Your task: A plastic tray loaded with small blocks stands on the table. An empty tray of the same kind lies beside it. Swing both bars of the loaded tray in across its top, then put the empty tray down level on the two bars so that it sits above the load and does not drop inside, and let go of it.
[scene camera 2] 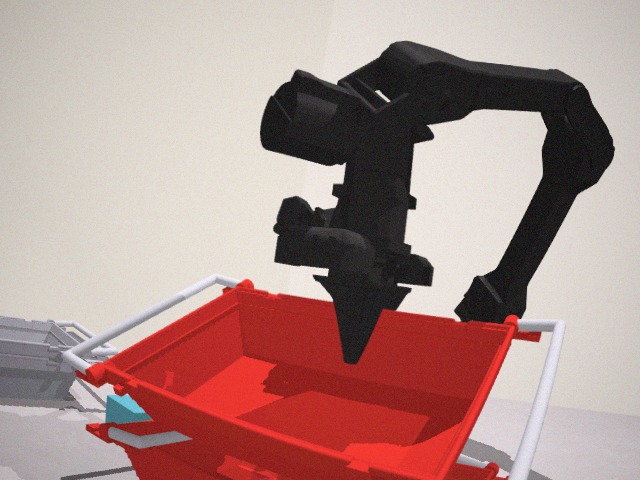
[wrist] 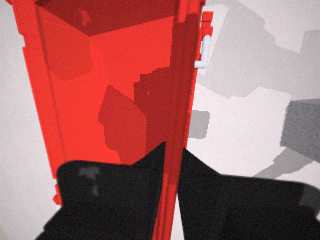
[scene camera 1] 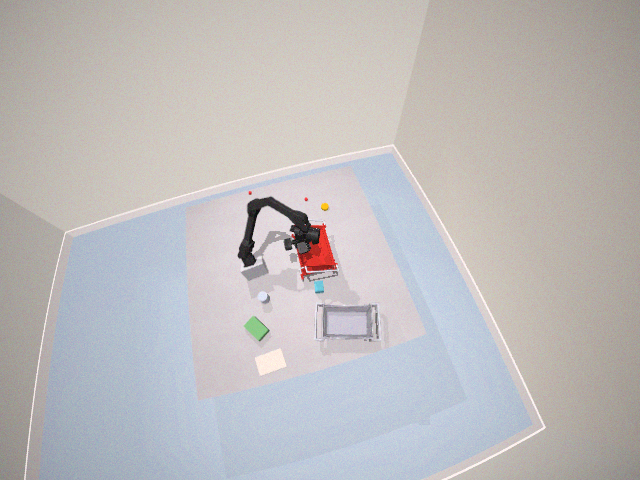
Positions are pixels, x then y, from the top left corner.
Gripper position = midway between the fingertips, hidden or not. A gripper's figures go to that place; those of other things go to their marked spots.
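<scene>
The marked spots on a red tray [scene camera 2: 259, 376] and a cyan block [scene camera 2: 119, 409] are 170 mm apart. My gripper [scene camera 2: 353, 363] is 430 mm from the lens. The red tray is 450 mm from the lens; the cyan block is 540 mm from the lens.
</scene>
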